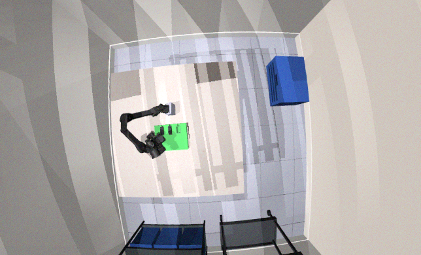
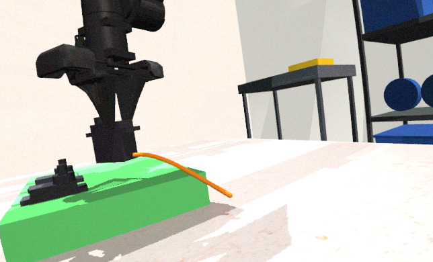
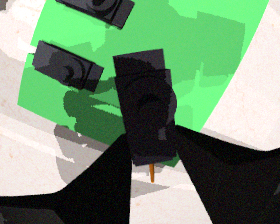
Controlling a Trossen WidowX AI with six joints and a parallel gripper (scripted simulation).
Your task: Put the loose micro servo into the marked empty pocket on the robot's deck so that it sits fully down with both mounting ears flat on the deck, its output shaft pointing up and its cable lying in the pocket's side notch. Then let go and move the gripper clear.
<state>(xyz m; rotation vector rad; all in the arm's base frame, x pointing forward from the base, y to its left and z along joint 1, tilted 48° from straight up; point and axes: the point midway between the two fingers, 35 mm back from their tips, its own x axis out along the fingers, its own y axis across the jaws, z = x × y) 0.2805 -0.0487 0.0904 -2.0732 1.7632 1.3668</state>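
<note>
Now: the green deck 10 mm ahead of my gripper tip, 80 mm to the left of it and 100 mm below it.
</note>
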